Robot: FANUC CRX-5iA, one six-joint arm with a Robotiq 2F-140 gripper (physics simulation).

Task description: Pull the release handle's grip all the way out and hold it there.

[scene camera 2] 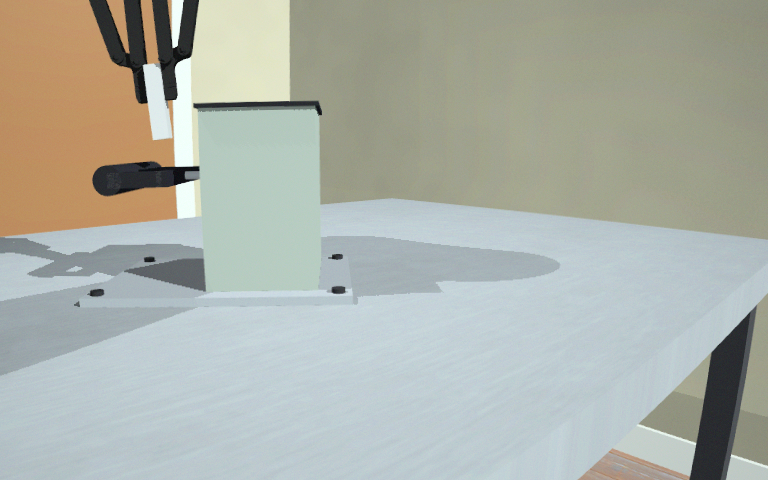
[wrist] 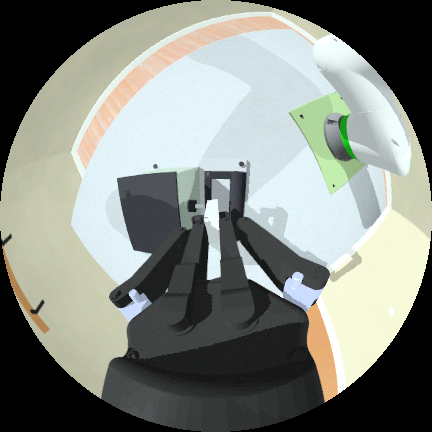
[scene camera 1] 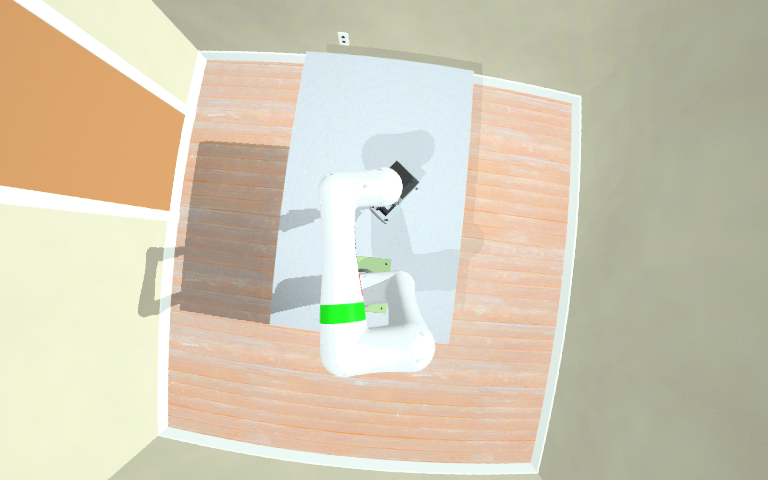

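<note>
The release handle's black grip point(scene camera 2: 127, 178) point(wrist: 239, 195) is a rectangular loop that sticks out from the side of a pale green housing point(scene camera 2: 260, 198) point(wrist: 188, 185) with a dark lid point(scene camera 1: 406, 174) point(wrist: 152, 210). A short stretch of light rod shows between grip and housing. My gripper point(scene camera 2: 161, 134) point(wrist: 213, 209) is shut, its pale fingertips together with nothing between them. In scene camera 2 the tips hang above the grip with a visible gap. In the wrist view they overlap the housing side of the loop's opening. The arm hides the gripper in scene camera 1.
The housing stands on a bolted base plate point(scene camera 2: 271, 299) on the pale table point(scene camera 1: 339, 101) point(scene camera 2: 396, 362). The white arm point(scene camera 1: 338, 243) point(wrist: 370, 100) reaches over the table from its green mounting plate point(scene camera 1: 376, 263) point(wrist: 312, 130). The housing's lid stands close beside the fingers.
</note>
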